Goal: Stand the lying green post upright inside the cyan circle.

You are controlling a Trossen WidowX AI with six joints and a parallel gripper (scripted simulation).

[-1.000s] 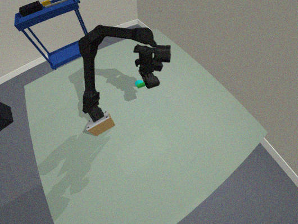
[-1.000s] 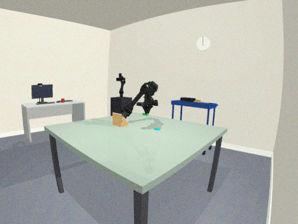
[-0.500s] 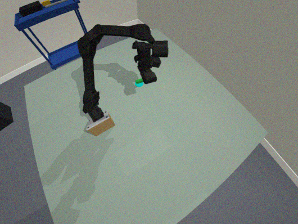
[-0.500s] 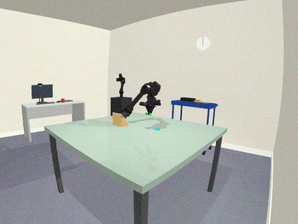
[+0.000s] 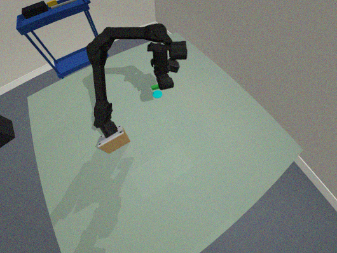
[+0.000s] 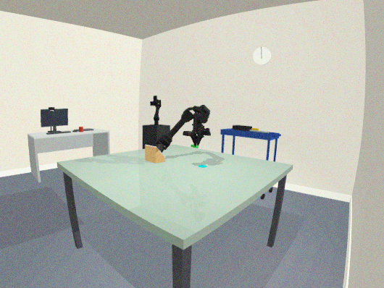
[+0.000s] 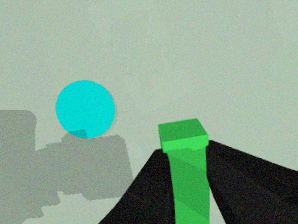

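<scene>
Now: gripper tip 150 mm above the cyan circle, 70 mm to the right of it and 10 mm short of it. Also, from my gripper tip: green post 20 mm behind, 10 mm to the left.
</scene>
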